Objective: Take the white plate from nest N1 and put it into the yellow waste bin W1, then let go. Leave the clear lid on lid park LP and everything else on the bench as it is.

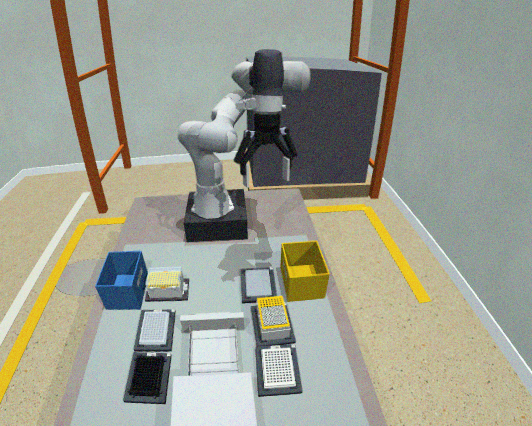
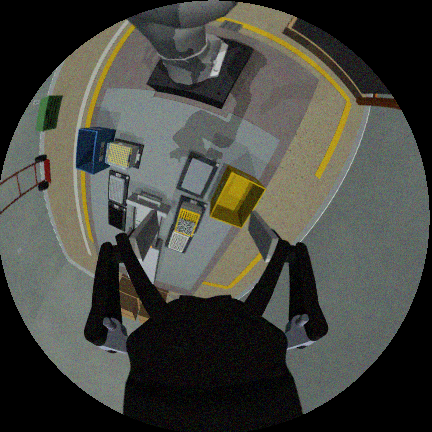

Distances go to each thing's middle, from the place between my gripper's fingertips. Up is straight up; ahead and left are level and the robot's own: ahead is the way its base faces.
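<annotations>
Yellow-topped tip rack (image 1: 273,321) seen 240 mm ahead of my hand and 340 mm below it. Also counted from my hand: nest N1 (image 1: 260,378), far ahead and far below; black plate (image 1: 146,381), far to the right, far ahead and far below.
</annotations>
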